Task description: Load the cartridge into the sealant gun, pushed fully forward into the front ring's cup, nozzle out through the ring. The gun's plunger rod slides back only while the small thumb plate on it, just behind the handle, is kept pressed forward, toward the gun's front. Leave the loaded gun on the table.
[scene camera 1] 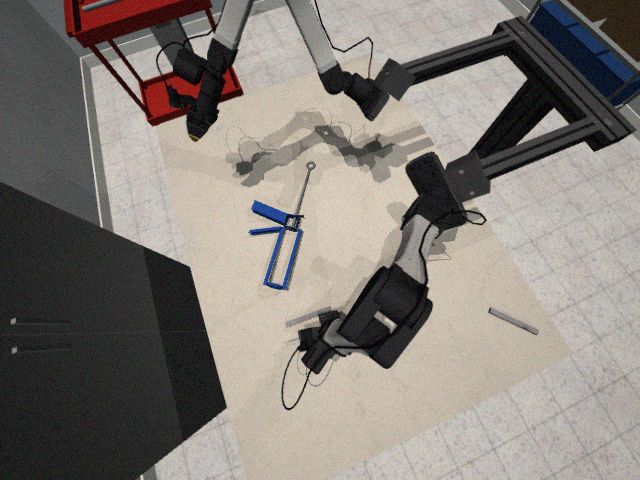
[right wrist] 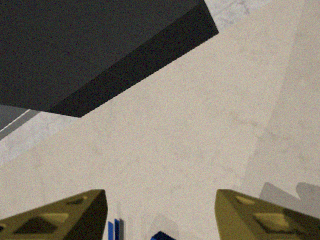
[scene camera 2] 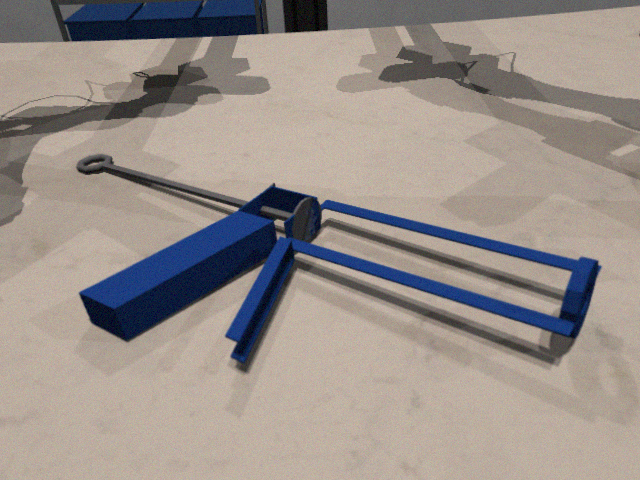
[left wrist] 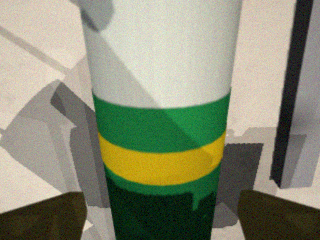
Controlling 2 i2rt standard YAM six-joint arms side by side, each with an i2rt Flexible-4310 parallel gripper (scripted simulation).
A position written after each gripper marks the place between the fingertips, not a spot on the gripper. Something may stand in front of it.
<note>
In view: the left gripper [left wrist: 161, 200], the right gripper [scene camera 1: 196, 138], a blue sealant gun [scene camera 2: 125, 304] and a cartridge [left wrist: 161, 84].
The blue sealant gun also shows in scene camera 1 [scene camera 1: 259, 208]. The right gripper is seen too in the right wrist view [right wrist: 160, 199]. The left wrist view does not show the blue sealant gun: it is out of frame. The right wrist view does not show the cartridge: it is out of frame.
</note>
